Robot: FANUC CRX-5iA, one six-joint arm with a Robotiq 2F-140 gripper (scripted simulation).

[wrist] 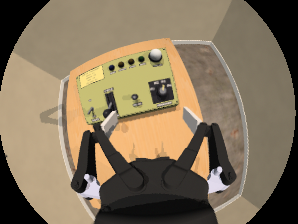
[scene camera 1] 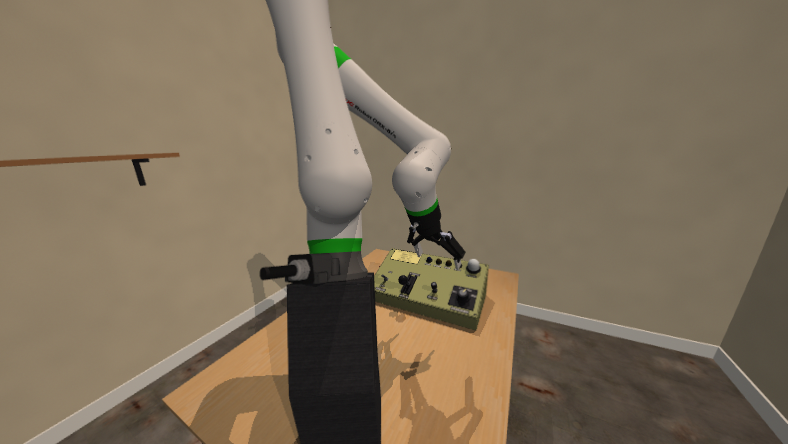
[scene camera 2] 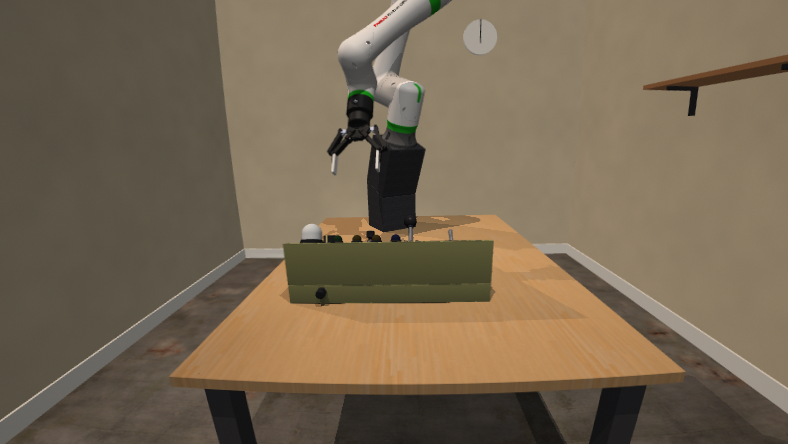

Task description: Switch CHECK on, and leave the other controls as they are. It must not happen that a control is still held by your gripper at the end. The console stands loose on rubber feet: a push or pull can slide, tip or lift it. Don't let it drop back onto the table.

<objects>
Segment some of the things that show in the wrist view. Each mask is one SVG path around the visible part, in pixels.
My gripper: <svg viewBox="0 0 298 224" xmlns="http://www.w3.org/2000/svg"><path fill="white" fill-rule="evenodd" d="M219 125L217 123L207 125L188 107L183 107L182 119L194 136L178 160L165 156L155 159L136 158L135 161L128 163L109 141L118 124L117 113L112 111L101 125L99 123L93 125L94 132L90 132L90 130L83 132L77 170L71 181L71 188L87 200L92 200L93 198L101 200L101 207L95 217L94 224L218 224L215 211L209 204L208 194L213 192L222 193L237 177L229 162ZM96 143L99 143L108 162L116 173L101 186L97 180ZM204 137L208 137L209 175L207 181L191 170Z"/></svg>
A console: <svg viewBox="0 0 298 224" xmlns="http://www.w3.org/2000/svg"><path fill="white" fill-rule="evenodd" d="M166 48L152 49L123 56L77 76L79 98L87 125L103 123L112 111L116 111L117 118L122 119L176 107L179 104L178 94Z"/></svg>
</objects>
